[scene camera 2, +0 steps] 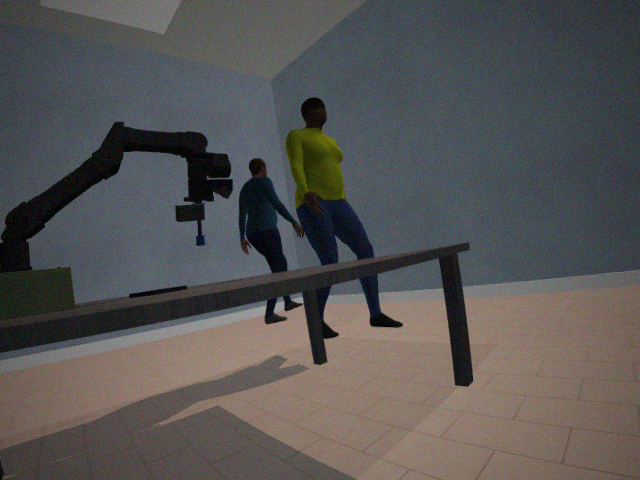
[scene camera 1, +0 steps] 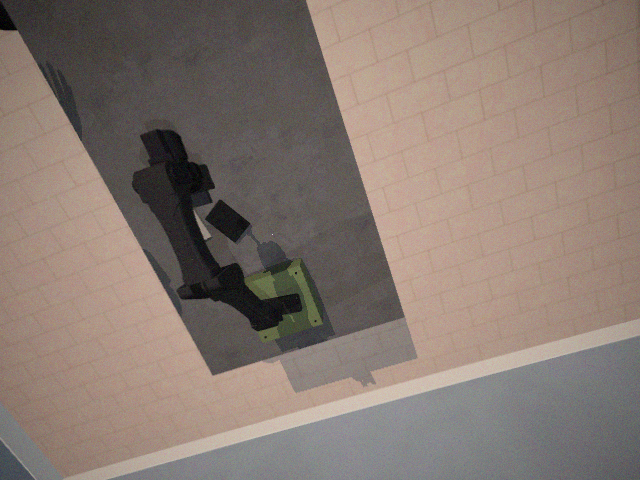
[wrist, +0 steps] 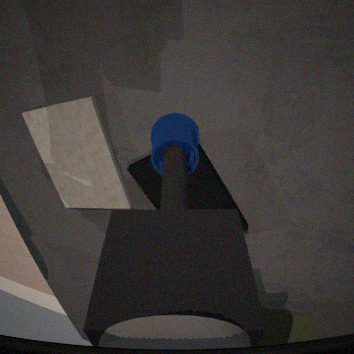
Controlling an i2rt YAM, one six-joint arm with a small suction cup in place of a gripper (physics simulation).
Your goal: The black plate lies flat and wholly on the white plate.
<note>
The suction cup (scene camera 2: 195,212) holds nothing. The cup is 19 cm from the middle of a black plate (scene camera 1: 224,218). A white plate (wrist: 70,137) rests on the table.
The black plate is seen too in the wrist view (wrist: 206,190). The suction cup is seen too in the wrist view (wrist: 170,126).
</note>
